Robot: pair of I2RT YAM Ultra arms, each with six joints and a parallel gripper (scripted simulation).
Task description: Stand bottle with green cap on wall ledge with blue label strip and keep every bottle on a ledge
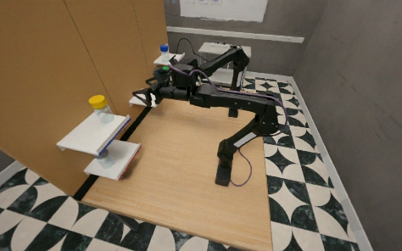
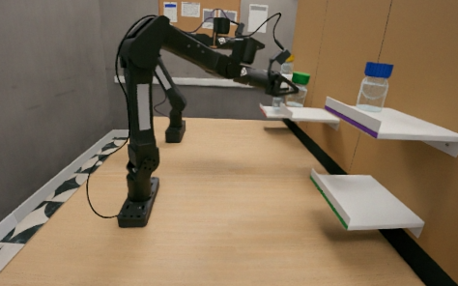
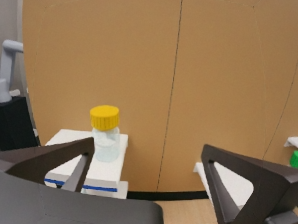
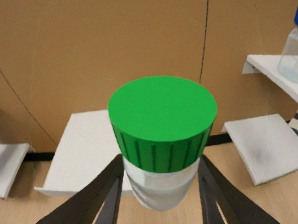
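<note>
Right now my left hand is 36 cm to the left of the green-capped bottle, 14 cm above it and 7 cm short of it. Also, from my left hand: blue-capped bottle 59 cm to the right, 17 cm ahead, 9 cm below; yellow-capped bottle 15 cm ahead, 9 cm below, 8 cm to the left.
</note>
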